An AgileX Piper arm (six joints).
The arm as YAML. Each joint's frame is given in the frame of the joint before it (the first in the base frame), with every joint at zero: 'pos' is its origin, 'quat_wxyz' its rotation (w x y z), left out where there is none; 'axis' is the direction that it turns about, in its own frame. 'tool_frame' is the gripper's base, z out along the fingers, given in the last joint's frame.
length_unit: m
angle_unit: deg
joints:
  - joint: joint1
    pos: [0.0, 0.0, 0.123]
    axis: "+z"
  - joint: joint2
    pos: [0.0, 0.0, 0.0]
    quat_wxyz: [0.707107, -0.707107, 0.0, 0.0]
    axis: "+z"
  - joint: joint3
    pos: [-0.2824, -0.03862, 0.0]
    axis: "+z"
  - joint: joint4
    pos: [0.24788, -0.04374, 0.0]
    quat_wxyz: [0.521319, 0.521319, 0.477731, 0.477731]
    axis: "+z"
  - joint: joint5
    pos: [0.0, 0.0, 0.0]
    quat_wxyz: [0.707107, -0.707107, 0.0, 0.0]
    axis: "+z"
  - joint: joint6
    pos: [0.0, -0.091, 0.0]
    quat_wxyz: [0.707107, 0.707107, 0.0, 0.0]
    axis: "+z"
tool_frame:
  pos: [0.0, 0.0, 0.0]
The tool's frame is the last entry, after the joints.
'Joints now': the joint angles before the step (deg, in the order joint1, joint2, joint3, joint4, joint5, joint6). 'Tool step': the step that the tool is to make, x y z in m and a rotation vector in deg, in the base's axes. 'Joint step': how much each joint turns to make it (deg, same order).
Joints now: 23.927 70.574 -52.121 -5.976 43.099 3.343
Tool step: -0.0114 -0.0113 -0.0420 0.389 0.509 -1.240
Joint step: -1.737 -0.996 10.505 -0.023 -9.211 0.507
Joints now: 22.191 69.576 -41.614 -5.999 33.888 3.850
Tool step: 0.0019 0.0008 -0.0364 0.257 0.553 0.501
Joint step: -0.320 3.945 5.858 -0.095 -9.432 0.120
